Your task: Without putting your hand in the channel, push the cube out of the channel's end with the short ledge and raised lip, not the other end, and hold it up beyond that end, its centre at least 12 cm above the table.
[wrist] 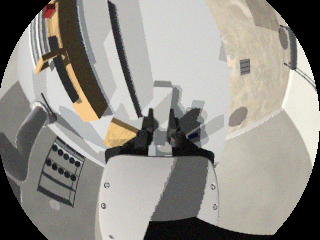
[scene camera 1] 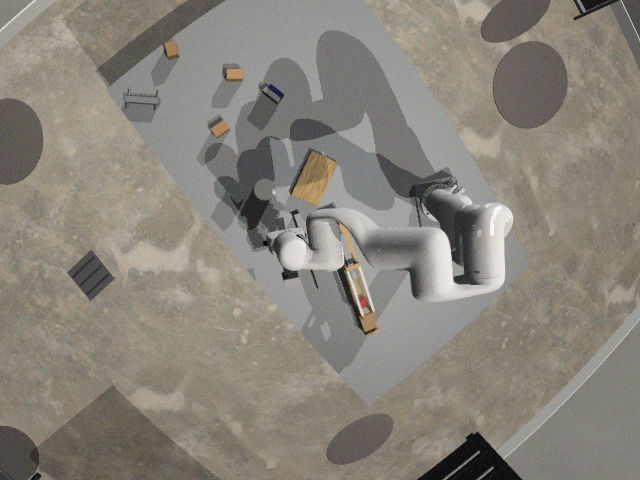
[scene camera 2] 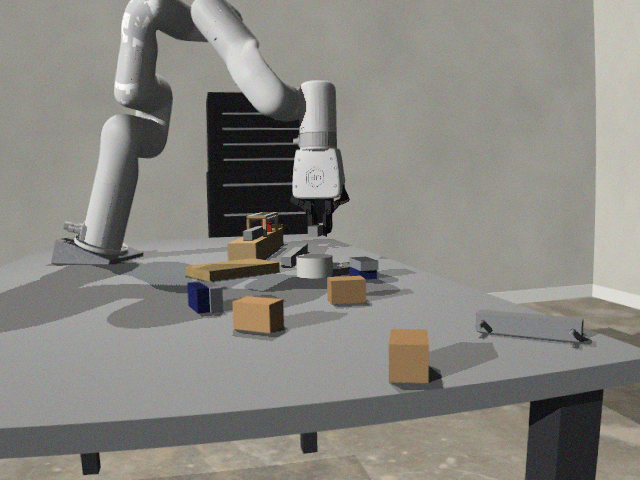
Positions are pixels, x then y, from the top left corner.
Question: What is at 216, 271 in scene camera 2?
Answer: A wooden board.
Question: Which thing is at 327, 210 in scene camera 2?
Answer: My gripper.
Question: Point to a channel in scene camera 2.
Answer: At 260, 248
